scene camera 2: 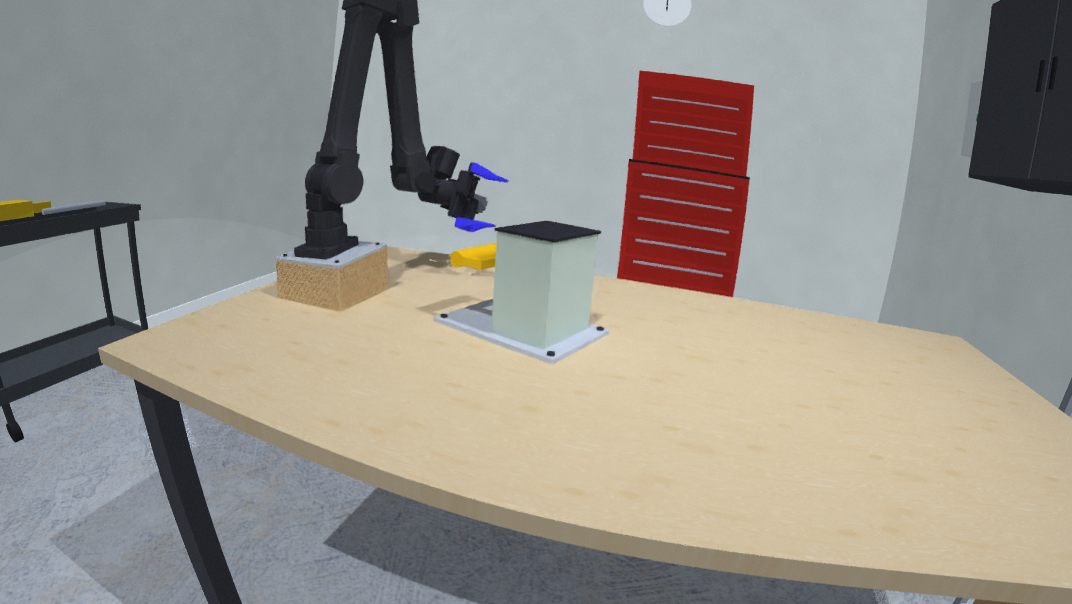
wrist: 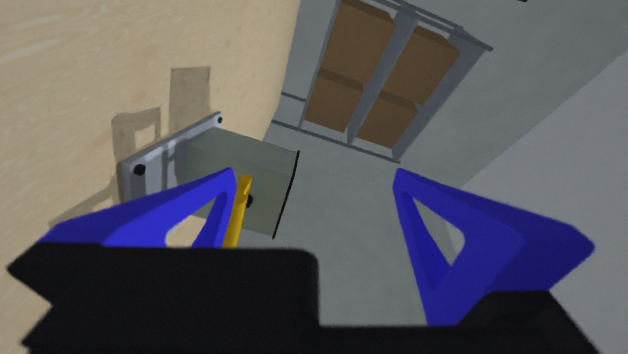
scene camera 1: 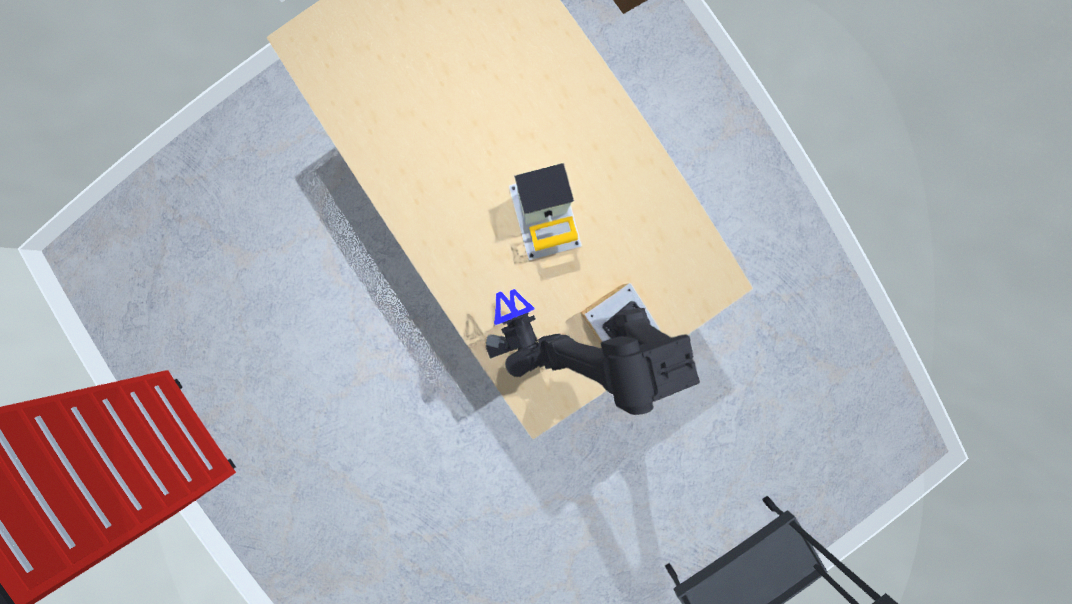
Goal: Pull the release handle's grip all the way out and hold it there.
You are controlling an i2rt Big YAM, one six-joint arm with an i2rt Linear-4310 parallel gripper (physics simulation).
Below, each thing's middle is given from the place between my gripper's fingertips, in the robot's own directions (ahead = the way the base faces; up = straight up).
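Grey base plate (scene camera 2: 476,320): relative to my hand, 230 mm to the right, 110 mm ahead, and 170 mm below.
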